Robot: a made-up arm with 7 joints.
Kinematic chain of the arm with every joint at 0, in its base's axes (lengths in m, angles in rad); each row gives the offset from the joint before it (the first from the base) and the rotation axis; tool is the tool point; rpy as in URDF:
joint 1: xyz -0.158 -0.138 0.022 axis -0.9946 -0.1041 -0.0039
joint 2: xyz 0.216 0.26 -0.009 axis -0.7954 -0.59 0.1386
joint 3: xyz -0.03 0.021 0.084 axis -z
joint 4: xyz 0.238 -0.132 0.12 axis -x
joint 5: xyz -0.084 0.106 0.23 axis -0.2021 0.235 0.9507
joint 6: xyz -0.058 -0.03 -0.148 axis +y
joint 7: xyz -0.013 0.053 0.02 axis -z
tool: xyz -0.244 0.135 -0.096 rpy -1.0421 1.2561 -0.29
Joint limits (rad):
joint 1: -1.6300..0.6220
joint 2: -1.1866..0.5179
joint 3: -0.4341..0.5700
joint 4: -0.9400..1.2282
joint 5: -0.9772..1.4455
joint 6: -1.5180..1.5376
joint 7: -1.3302..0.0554
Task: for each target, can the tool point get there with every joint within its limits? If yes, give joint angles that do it. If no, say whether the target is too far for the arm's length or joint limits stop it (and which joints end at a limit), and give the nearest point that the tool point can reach.
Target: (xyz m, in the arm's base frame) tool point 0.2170 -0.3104 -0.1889
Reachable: yes | joints -1.4432 -0.7861 -0.3303 0.6489 1.1859 -0.0128 -0.5535
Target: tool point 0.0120 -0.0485 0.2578
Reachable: yes | joints -0.3013 -0.8261 -0.0478 -0.6214 -0.3160 -0.3105 -0.9856
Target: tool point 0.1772 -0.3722 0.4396
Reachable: yes | joints -0.7967 -0.2928 0.2870 1.0033 0.8552 0.6780 -1.0223
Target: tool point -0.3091 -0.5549 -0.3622
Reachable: no: joint limits stop it (at a limit: joint 1, joint 3, joint 4, joint 5) | nearest point -0.1554 -0.4664 -0.2102 | short by 0.234 m
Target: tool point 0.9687 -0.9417 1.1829
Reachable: no: too far | nearest point 0.3111 -0.5327 0.5807 | short by 0.981 m
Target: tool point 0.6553 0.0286 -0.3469
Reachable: no: joint limits stop it (at a limit: joint 2, joint 3, joint 5, joint 6, joint 7) | nearest point 0.4959 -0.0109 -0.2431 | short by 0.194 m
